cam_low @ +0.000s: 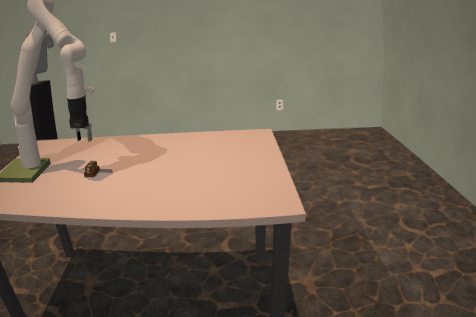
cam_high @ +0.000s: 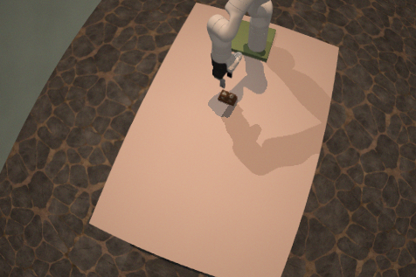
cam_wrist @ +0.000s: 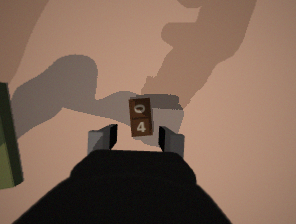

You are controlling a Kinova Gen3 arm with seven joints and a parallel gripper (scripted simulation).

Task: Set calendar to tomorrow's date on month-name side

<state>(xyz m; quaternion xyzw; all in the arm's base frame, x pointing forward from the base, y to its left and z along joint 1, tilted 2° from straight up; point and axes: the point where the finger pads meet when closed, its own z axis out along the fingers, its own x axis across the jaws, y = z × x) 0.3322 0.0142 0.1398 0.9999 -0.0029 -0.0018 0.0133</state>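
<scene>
The brown cube lies 30 mm to the left of my hand and 140 mm below it. The rest, counted from my hand: brown tray (10 mm to the left, 150 mm below).
</scene>
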